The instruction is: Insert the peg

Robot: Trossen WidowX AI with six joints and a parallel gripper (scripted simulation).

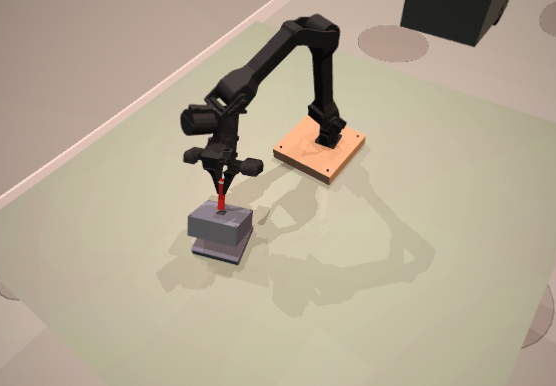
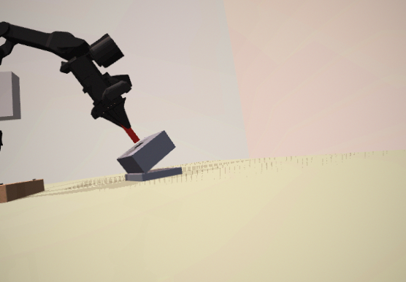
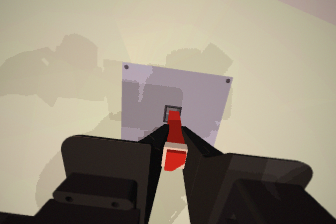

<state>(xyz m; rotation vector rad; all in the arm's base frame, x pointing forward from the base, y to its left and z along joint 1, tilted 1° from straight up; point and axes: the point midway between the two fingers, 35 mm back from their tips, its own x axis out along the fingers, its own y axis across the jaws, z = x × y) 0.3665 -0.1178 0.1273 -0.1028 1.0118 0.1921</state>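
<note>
Right now the grey sloped panel is 4 cm ahead of my gripper tip, 1 cm to the left of it and 7 cm below it. The rest, counted from my gripper tip: grey base plate: 5 cm ahead, 1 cm to the left, 13 cm below; red peg: 1 cm behind, 1 cm above.
</note>
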